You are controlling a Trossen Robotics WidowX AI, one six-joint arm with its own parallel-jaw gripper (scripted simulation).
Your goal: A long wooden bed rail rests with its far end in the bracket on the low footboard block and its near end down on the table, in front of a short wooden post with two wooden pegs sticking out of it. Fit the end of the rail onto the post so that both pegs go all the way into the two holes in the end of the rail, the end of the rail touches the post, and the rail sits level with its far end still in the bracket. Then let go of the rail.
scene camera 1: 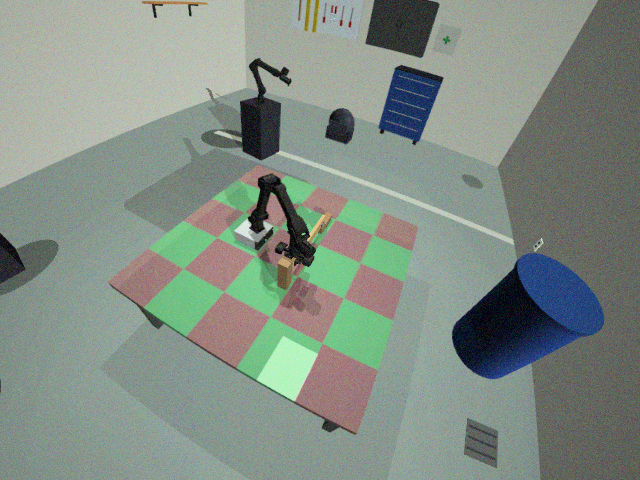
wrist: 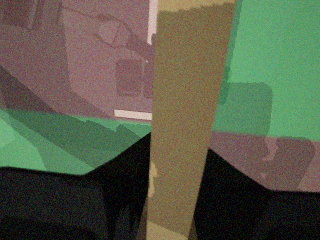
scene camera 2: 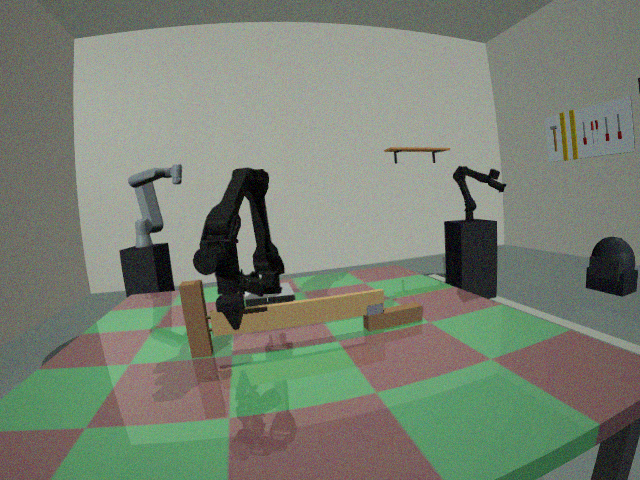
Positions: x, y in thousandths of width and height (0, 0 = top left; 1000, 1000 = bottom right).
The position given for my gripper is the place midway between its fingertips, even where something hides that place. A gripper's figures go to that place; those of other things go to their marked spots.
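A wooden bed rail (wrist: 595, 210) is 0.05 m from the lens. My gripper (wrist: 536, 581), for its part, sits 0.11 m from the lens.
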